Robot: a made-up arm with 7 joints.
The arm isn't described. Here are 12 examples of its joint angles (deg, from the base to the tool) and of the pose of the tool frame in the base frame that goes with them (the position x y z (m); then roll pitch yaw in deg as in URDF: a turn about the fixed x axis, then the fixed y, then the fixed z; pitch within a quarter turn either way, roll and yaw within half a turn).
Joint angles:
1: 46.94 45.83 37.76 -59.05 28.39 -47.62 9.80
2: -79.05 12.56 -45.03 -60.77 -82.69 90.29 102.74
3: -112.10 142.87 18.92 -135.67 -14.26 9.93 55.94
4: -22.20 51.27 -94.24 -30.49 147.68 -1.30 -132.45
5: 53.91 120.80 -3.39 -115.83 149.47 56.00 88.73
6: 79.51 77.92 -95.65 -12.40 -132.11 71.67 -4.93
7: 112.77 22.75 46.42 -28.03 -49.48 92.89 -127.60
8: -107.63 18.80 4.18 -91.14 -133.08 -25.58 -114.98
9: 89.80 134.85 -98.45 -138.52 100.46 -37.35 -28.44
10: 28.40 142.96 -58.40 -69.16 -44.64 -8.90 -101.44
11: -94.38 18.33 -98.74 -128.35 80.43 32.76 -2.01
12: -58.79 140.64 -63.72 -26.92 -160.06 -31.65 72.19
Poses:
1: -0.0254 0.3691 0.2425 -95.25 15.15 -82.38
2: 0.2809 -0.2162 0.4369 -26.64 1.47 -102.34
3: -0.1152 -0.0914 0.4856 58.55 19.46 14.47
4: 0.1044 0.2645 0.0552 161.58 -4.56 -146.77
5: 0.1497 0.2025 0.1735 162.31 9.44 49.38
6: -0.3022 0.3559 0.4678 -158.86 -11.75 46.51
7: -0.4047 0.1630 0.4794 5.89 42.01 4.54
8: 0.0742 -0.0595 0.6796 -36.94 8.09 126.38
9: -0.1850 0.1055 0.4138 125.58 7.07 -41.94
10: 0.0722 0.3654 0.3836 -102.49 -51.87 -26.78
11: 0.0055 -0.1709 0.2863 -150.89 -44.68 134.53
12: -0.1048 0.3577 0.5517 75.68 38.46 -120.86
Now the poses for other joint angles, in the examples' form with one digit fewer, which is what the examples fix.
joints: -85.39 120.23 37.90 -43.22 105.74 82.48 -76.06
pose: -0.190 0.277 0.647 -68.1 51.6 -109.6
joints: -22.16 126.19 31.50 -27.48 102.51 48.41 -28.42
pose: 0.014 0.284 0.713 -76.2 -7.8 -94.5
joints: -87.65 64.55 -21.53 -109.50 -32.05 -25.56 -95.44
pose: 0.120 -0.044 0.594 25.7 -30.3 52.3
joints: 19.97 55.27 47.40 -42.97 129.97 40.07 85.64
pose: 0.013 0.458 0.241 97.6 4.7 156.5
